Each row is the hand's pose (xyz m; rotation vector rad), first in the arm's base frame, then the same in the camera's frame.
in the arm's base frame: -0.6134 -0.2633 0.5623 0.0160 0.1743 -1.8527
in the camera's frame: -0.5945 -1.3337 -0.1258 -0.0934 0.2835 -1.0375
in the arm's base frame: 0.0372 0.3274 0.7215 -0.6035 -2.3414 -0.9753
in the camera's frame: -0.5532 -0.4597 0.0527 0.3150 -2.1198 -0.6145
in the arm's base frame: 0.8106 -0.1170 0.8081 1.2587 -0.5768 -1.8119
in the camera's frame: 0.3058 -0.2051 0.0333 1.1910 0.0848 -1.2075
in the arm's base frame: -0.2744 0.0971 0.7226 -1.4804 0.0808 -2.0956
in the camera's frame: -0.6006 -0.8442 0.0498 -1.2843 -0.3373 -1.3383
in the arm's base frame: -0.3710 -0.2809 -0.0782 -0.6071 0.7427 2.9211
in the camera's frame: -0.5002 -1.1527 -0.7798 0.5763 -0.2829 -2.3417
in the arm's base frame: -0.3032 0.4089 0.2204 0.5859 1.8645 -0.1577
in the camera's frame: -0.9101 -0.6377 -0.4105 -0.1611 2.0829 0.4252
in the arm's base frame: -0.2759 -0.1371 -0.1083 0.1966 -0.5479 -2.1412
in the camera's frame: -0.5424 -0.9841 -0.8001 0.2815 -0.2482 -1.3717
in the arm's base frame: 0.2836 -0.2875 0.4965 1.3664 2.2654 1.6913
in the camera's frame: 0.0273 -0.6968 -0.2575 -0.3894 -2.1914 -1.3424
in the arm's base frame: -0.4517 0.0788 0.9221 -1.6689 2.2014 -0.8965
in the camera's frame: -0.6825 -0.9909 0.2580 -2.3138 1.3441 -0.4844
